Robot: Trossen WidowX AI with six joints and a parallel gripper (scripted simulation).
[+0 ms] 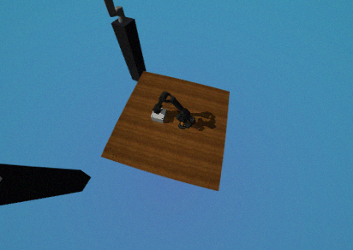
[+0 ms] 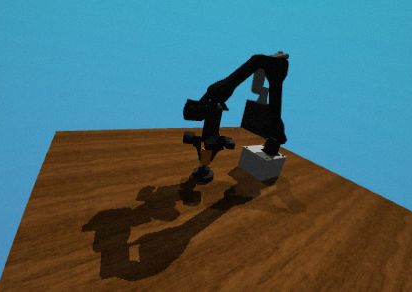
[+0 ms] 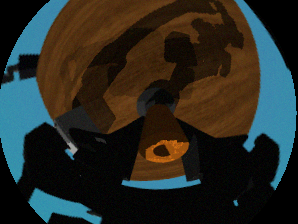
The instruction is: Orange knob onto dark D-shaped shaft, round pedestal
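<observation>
The orange knob lies 20 mm above my gripper tip. Also, from my gripper tip: round dark pedestal (40 mm below).
</observation>
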